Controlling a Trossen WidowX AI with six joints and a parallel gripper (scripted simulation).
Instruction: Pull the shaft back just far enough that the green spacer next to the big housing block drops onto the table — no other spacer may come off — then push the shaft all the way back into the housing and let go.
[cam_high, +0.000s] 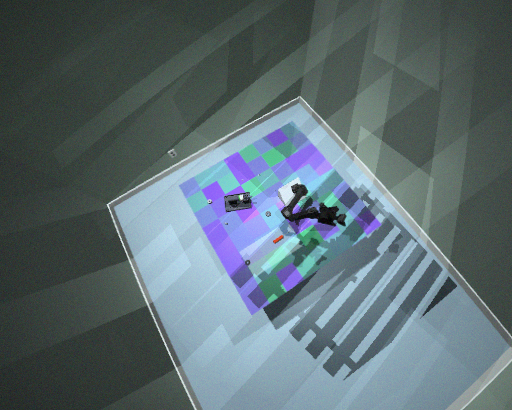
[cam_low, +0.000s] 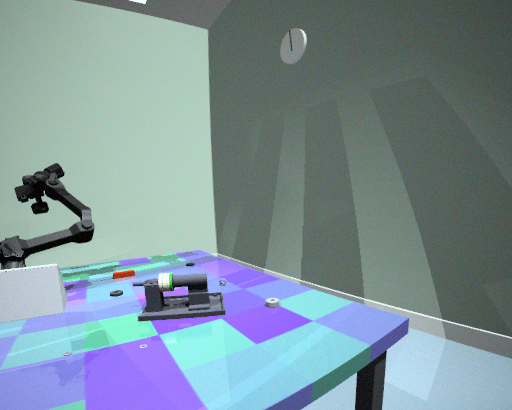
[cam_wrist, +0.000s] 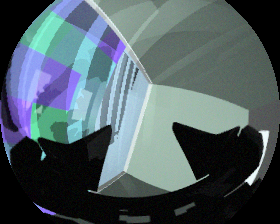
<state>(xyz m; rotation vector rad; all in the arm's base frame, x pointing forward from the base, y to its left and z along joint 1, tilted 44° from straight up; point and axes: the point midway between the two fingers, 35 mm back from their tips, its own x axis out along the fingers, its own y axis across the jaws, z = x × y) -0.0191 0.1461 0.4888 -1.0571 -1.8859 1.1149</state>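
Now: gripper tip 62 cm to the left of the shaft, 47 cm short of it and 25 cm above it. Round my gripper tip: black ring (41 cm to the right, 35 cm ahead, 32 cm below); white spacer (62 cm to the right, 49 cm ahead, 25 cm below); green spacer (63 cm to the right, 50 cm ahead, 25 cm below).
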